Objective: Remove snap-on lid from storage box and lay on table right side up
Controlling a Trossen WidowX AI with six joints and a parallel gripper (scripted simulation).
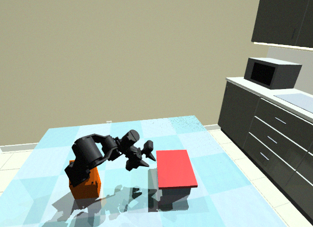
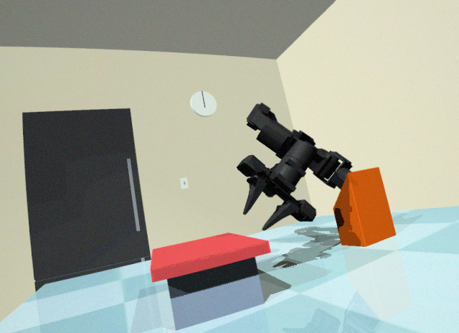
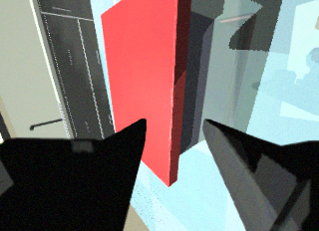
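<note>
The red lid lies 110 mm ahead of my gripper tip, 30 mm to the right of it and 30 mm below it. The rest, counted from my gripper tip: storage box 110 mm ahead, 70 mm below, 30 mm to the right.
</note>
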